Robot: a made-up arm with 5 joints.
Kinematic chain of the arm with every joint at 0, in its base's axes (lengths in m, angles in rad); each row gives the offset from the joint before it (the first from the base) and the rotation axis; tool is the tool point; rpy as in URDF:
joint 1: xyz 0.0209 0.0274 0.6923 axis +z
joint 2: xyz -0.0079 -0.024 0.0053 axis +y
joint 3: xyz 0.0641 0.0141 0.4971 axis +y
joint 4: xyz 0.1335 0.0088 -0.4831 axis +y
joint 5: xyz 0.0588 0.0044 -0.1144 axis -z
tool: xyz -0.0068 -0.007 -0.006 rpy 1.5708 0 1.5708
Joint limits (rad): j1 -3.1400..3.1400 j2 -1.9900..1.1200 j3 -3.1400..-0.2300 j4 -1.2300..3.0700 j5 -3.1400..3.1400
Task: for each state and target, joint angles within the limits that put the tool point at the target. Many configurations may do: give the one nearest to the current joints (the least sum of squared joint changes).
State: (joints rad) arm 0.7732 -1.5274 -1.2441 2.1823 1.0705
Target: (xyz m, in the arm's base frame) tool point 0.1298 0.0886 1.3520
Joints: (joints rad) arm 0.4661 -0.7362 -1.3531 1.9501 1.0517
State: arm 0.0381 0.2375 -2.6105 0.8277 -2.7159
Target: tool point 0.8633 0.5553 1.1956
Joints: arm 0.5529 0.8220 -2.5510 0.6817 -2.7120
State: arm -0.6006 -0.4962 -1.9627 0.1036 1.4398
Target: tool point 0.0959 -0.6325 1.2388
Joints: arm -1.4712 -0.0443 -1.3450 0.2363 1.4232
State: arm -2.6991 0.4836 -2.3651 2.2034 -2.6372
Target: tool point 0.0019 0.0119 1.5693
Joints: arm -2.7095 -0.3877 -2.3355 2.5679 -2.6348
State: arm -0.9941 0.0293 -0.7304 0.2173 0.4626
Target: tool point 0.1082 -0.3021 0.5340
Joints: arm -1.3118 0.3180 -0.2967 0.2984 0.4553
